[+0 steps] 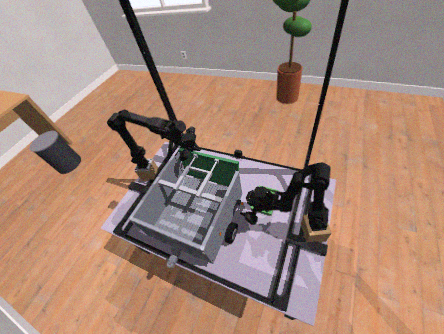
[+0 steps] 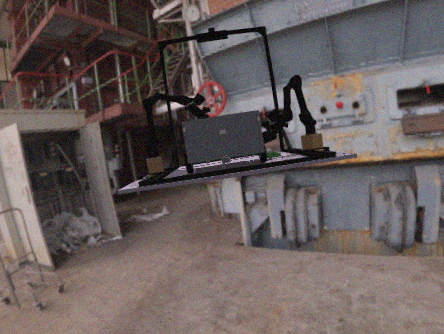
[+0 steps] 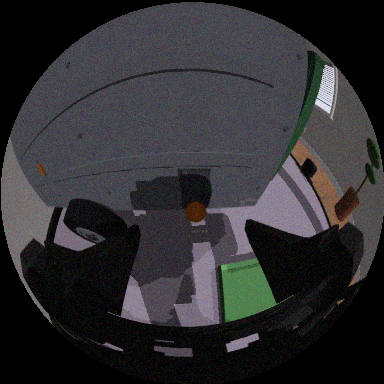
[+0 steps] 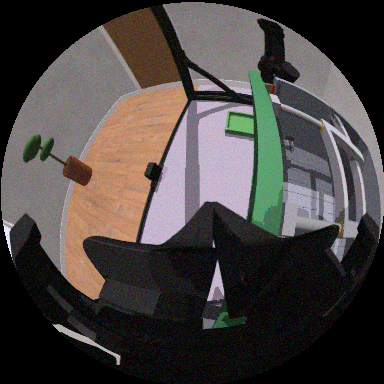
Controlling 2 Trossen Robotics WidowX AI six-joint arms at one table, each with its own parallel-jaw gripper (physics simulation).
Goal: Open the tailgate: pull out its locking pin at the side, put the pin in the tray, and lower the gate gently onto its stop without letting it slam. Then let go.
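Places are measured from the left arm's base along level axes (x down, y back, z left), in metres.
Pixels of known places: left gripper, fingertip midpoint: (image 1: 243, 205) (image 3: 192, 228); right gripper, fingertip midpoint: (image 1: 200, 150) (image 4: 210, 207); left arm's base at its link origin: (image 1: 317, 223) (image 2: 311, 134) (image 4: 265, 80); right arm's base at its link origin: (image 1: 143, 164) (image 2: 153, 157).
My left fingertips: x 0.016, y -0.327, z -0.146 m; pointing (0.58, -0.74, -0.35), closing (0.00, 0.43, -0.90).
Ahead of a thing's pixels: the offset from my left fingertips to its top centre. "*": to the spot under its first point.
The green tailgate (image 1: 226, 171) (image 3: 306, 107) (image 4: 268, 170) stands upright at the back end of the grey trailer (image 1: 220, 245) (image 2: 223, 140). The locking pin's orange ball (image 3: 195, 212) sticks out low on the trailer's side. My left gripper (image 3: 192, 228) is open, its fingers on either side of the ball and not touching it. The green tray {dx +0.078, dy +0.123, dz -0.067 m} (image 3: 223, 297) (image 4: 240, 134) lies on the table beside the trailer, partly below the left gripper. My right gripper (image 4: 210, 207) (image 2: 204, 113) is shut and empty, above the trailer's back end by the gate's top edge.
White bars {* dx -0.189, dy -0.178, dz -0.029 m} (image 1: 201, 185) cross the trailer's open top near the gate. A black wheel {dx -0.004, dy -0.077, dz +0.119 m} (image 1: 231, 233) (image 3: 92, 220) is low on the trailer's side, near the left gripper. Black frame posts (image 1: 325, 90) rise at the table's back. A small black block (image 4: 153, 171) sits on the back rail.
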